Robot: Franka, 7 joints.
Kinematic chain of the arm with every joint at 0, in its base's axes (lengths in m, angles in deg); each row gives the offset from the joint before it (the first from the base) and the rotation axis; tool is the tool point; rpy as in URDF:
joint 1: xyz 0 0 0.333 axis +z
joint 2: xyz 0 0 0 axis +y
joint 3: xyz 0 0 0.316 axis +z
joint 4: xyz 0.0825 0 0 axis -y
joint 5: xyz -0.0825 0 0.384 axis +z
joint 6: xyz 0 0 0 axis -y
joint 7: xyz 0.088 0 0 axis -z
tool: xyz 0 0 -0.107 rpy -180 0 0
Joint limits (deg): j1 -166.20..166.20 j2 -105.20..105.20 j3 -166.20..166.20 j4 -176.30..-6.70 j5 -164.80..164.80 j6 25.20..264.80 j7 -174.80..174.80
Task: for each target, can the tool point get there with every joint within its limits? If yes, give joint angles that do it. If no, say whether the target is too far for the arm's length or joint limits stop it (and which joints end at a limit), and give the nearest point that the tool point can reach.
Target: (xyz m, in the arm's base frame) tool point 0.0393 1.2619 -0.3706
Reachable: no: too far | nearest point 0.0233 0.7490 -0.0846 | short by 0.587 m
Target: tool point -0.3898 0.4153 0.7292
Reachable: yes | joints -100.42 -47.09 -97.35 -82.89 -58.62 229.48 -105.23
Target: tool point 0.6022 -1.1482 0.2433
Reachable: no: too far | nearest point 0.3975 -0.7579 0.2738 | short by 0.442 m
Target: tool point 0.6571 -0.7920 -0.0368
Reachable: no: too far | nearest point 0.5155 -0.6213 0.0429 | short by 0.236 m
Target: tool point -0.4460 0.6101 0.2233
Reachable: yes | joints 102.54 76.65 43.09 -71.39 -16.67 220.38 72.37
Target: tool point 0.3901 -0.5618 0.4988
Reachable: yes | joints 5.26 84.89 -102.93 -95.24 -90.96 141.19 16.78
